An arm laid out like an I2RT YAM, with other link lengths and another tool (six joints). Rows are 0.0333 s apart.
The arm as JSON. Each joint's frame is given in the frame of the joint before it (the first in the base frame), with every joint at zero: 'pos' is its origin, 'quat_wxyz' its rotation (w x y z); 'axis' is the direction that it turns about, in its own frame. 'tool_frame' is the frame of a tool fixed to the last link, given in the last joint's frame.
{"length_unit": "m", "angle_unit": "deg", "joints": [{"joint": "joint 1", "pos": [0.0, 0.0, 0.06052], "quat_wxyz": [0.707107, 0.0, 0.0, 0.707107], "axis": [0.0, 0.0, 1.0]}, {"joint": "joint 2", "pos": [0.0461, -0.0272, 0.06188], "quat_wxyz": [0.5, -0.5, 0.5, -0.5], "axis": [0.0, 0.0, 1.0]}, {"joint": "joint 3", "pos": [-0.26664, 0.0, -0.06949], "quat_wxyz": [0.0, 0.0, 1.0, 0.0], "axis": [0.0, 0.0, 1.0]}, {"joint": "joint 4", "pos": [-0.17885, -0.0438, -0.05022], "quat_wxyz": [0.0, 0.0, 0.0, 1.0], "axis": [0.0, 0.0, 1.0]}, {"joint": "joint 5", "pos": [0.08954, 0.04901, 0.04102], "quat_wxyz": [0.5, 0.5, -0.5, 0.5], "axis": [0.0, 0.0, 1.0]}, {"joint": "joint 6", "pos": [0.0, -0.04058, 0.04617], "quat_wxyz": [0.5, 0.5, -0.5, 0.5], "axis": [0.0, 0.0, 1.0]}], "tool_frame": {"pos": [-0.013, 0.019, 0.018], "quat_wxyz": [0.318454, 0.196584, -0.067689, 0.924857]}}
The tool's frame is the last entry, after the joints.
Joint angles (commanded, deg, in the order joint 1, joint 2, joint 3, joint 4, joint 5, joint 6), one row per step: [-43.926, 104.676, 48.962, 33.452, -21.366, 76.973]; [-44.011, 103.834, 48.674, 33.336, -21.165, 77.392]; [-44.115, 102.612, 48.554, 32.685, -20.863, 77.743]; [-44.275, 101.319, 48.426, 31.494, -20.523, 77.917]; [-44.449, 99.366, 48.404, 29.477, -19.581, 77.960]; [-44.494, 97.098, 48.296, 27.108, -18.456, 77.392]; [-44.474, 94.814, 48.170, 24.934, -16.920, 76.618]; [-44.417, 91.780, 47.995, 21.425, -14.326, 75.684]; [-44.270, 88.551, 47.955, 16.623, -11.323, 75.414]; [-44.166, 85.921, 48.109, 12.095, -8.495, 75.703]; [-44.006, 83.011, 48.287, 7.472, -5.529, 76.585]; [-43.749, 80.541, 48.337, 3.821, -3.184, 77.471]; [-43.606, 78.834, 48.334, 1.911, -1.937, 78.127]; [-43.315, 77.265, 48.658, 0.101, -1.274, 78.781]
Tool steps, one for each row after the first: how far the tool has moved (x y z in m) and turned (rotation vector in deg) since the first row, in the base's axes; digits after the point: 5 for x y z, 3 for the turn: [-0.00228, 0.00094, 0.00331, 0.008, -0.405, -0.418]; [-0.00512, 0.00215, 0.00835, -0.080, -0.773, -0.923]; [-0.00858, 0.00351, 0.01235, -0.003, -0.729, -1.459]; [-0.01359, 0.00550, 0.01856, -0.162, -0.444, -2.524]; [-0.01895, 0.00905, 0.02517, -0.815, 0.200, -3.414]; [-0.02441, 0.01277, 0.03203, -1.882, 0.898, -4.545]; [-0.03248, 0.01793, 0.03903, -2.939, 2.441, -6.537]; [-0.04174, 0.02401, 0.04391, -2.939, 4.613, -8.992]; [-0.05023, 0.02888, 0.04689, -2.406, 6.657, -11.500]; [-0.05980, 0.03465, 0.05079, -1.643, 8.348, -14.307]; [-0.06774, 0.04038, 0.05390, -1.016, 9.537, -16.475]; [-0.07294, 0.04426, 0.05715, -0.790, 9.756, -17.725]; [-0.07649, 0.04839, 0.06165, -0.563, 9.562, -18.315]
